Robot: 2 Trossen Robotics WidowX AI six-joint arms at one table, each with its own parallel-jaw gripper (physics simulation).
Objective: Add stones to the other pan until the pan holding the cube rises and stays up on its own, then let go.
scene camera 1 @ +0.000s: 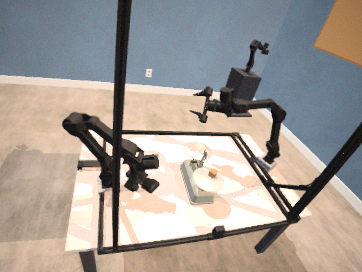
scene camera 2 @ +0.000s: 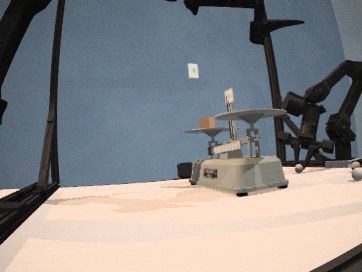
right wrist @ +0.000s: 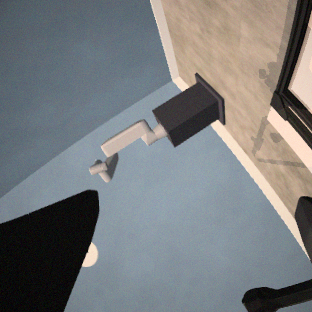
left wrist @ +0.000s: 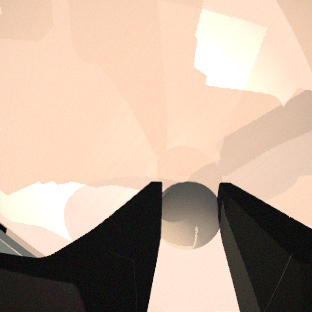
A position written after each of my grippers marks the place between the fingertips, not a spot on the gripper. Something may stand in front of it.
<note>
My right gripper (right wrist: pixel 202 206) is open, with nothing in its grasp. Also in view: my left gripper (scene camera 2: pixel 299 168) and a balance scale (scene camera 2: pixel 232 172).
The balance scale shows as well in scene camera 1 (scene camera 1: pixel 201 188). My left gripper also shows in the left wrist view (left wrist: pixel 189 192). The right wrist view does not show the balance scale: it is out of frame.
</note>
